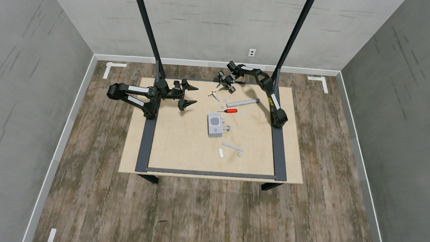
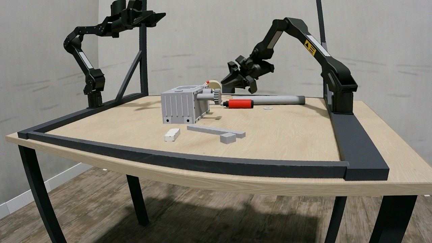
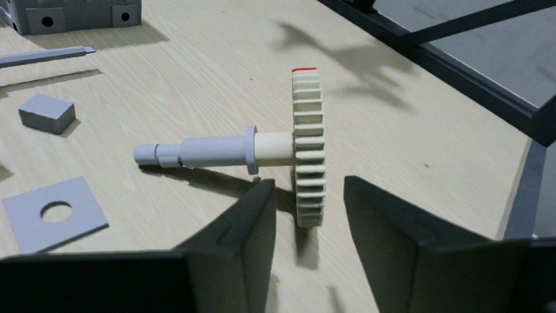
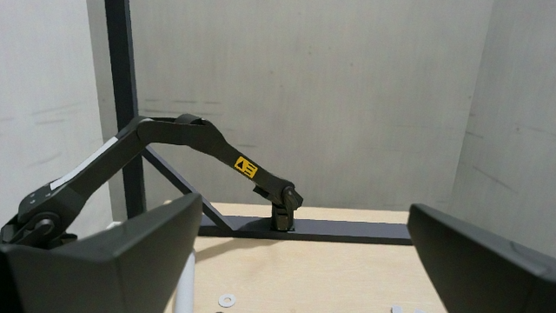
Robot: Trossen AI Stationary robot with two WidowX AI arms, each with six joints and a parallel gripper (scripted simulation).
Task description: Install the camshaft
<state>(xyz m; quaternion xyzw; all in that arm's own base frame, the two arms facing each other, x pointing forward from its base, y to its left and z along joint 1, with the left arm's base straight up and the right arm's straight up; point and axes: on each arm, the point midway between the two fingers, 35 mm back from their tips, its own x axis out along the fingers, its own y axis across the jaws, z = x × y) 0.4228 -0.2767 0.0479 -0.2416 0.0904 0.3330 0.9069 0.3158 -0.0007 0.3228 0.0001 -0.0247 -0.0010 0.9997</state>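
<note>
Now: left hand 34 cm short of the crank gear and 8 cm to the right of it. Also, from my left hand: white block (51 cm ahead, 6 cm below, 3 cm to the left); grey bar (46 cm ahead, 10 cm to the left, 6 cm below); red screwdriver (18 cm ahead, 5 cm to the left, 5 cm below).
</note>
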